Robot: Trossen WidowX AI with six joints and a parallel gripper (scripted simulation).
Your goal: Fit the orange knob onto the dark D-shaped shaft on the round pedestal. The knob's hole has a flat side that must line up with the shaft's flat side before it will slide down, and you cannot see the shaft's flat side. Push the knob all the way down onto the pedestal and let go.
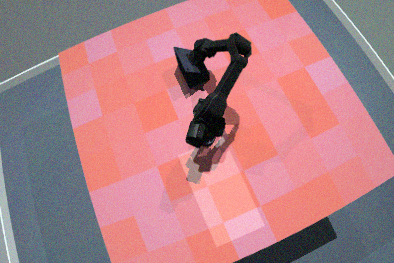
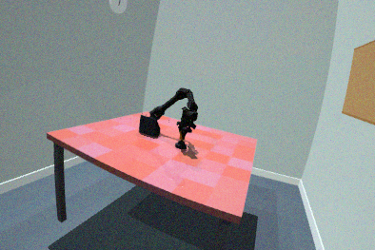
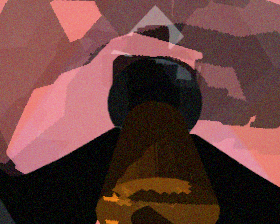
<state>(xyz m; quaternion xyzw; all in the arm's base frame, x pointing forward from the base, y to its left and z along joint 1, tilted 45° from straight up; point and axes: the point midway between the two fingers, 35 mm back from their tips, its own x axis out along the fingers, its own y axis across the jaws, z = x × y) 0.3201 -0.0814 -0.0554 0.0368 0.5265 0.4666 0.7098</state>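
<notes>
The orange knob is 20 mm above my gripper tip. From my gripper tip the other things lie so: round dark pedestal: 40 mm below.
</notes>
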